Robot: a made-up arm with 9 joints. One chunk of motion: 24 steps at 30 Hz.
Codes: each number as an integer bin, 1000 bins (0 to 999) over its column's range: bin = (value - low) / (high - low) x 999, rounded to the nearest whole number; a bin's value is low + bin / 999 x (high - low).
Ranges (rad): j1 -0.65..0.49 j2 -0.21..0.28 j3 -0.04..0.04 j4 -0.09..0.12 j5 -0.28..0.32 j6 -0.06..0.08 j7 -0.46..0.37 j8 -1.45..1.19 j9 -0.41..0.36
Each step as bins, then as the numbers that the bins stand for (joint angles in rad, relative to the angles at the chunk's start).
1 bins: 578 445 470 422 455 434 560 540 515
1 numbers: 0.0096 0.0083 -0.0024 -0.0013 -0.0067 0.0008 0.0053 -0.0230 -0.0131
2 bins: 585 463 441 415 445 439 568 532 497
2 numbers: 0.0176 0.0171 -0.0047 -0.0028 -0.0127 0.0015 0.0119 -0.0441 -0.0269
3 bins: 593 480 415 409 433 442 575 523 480
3 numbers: 0.0267 0.0254 -0.0068 -0.0040 -0.0199 0.0019 0.0177 -0.0679 -0.0400
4 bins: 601 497 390 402 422 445 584 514 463
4 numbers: 0.0358 0.0338 -0.0088 -0.0055 -0.0265 0.0024 0.0252 -0.0917 -0.0531
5 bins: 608 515 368 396 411 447 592 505 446
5 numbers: 0.0438 0.0426 -0.0105 -0.0068 -0.0332 0.0026 0.0319 -0.1155 -0.0662
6 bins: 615 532 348 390 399 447 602 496 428
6 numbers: 0.0518 0.0509 -0.0121 -0.0080 -0.0404 0.0026 0.0402 -0.1392 -0.0801
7 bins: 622 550 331 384 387 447 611 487 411
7 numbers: 0.0598 0.0598 -0.0135 -0.0093 -0.0476 0.0026 0.0476 -0.1630 -0.0932
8 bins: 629 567 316 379 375 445 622 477 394
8 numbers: 0.0678 0.0681 -0.0147 -0.0103 -0.0548 0.0024 0.0568 -0.1895 -0.1063
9 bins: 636 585 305 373 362 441 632 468 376
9 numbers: 0.0758 0.0769 -0.0156 -0.0116 -0.0626 0.0018 0.0651 -0.2132 -0.1202
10 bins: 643 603 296 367 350 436 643 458 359
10 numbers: 0.0838 0.0858 -0.0163 -0.0129 -0.0698 0.0011 0.0742 -0.2397 -0.1333
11 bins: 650 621 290 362 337 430 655 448 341
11 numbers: 0.0917 0.0946 -0.0168 -0.0139 -0.0776 0.0003 0.0842 -0.2661 -0.1472
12 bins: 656 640 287 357 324 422 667 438 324
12 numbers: 0.0986 0.1039 -0.0170 -0.0150 -0.0854 -0.0009 0.0942 -0.2925 -0.1603
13 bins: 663 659 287 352 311 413 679 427 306
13 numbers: 0.1066 0.1132 -0.0170 -0.0160 -0.0932 -0.0021 0.1041 -0.3216 -0.1741
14 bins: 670 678 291 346 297 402 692 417 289
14 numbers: 0.1146 0.1226 -0.0167 -0.0173 -0.1016 -0.0037 0.1149 -0.3480 -0.1872
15 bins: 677 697 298 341 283 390 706 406 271
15 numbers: 0.1226 0.1319 -0.0161 -0.0183 -0.1100 -0.0053 0.1266 -0.3771 -0.2011
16 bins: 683 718 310 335 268 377 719 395 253
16 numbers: 0.1294 0.1422 -0.0152 -0.0196 -0.1190 -0.0072 0.1374 -0.4062 -0.2150
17 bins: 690 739 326 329 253 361 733 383 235
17 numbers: 0.1374 0.1525 -0.0139 -0.0208 -0.1280 -0.0094 0.1490 -0.4379 -0.2289
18 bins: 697 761 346 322 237 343 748 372 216
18 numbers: 0.1454 0.1633 -0.0123 -0.0223 -0.1377 -0.0119 0.1615 -0.4669 -0.2435
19 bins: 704 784 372 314 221 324 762 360 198
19 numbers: 0.1534 0.1745 -0.0102 -0.0240 -0.1473 -0.0146 0.1731 -0.4986 -0.2574
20 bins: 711 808 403 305 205 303 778 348 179
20 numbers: 0.1614 0.1863 -0.0077 -0.0259 -0.1569 -0.0175 0.1864 -0.5304 -0.2720
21 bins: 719 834 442 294 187 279 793 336 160
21 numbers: 0.1705 0.1991 -0.0046 -0.0282 -0.1677 -0.0209 0.1988 -0.5621 -0.2867
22 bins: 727 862 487 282 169 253 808 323 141
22 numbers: 0.1796 0.2128 -0.0010 -0.0307 -0.1785 -0.0245 0.2113 -0.5964 -0.3013
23 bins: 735 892 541 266 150 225 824 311 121
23 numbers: 0.1887 0.2275 0.0033 -0.0341 -0.1899 -0.0285 0.2246 -0.6281 -0.3167
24 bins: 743 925 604 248 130 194 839 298 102
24 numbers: 0.1979 0.2437 0.0084 -0.0379 -0.2019 -0.0328 0.2371 -0.6625 -0.3314
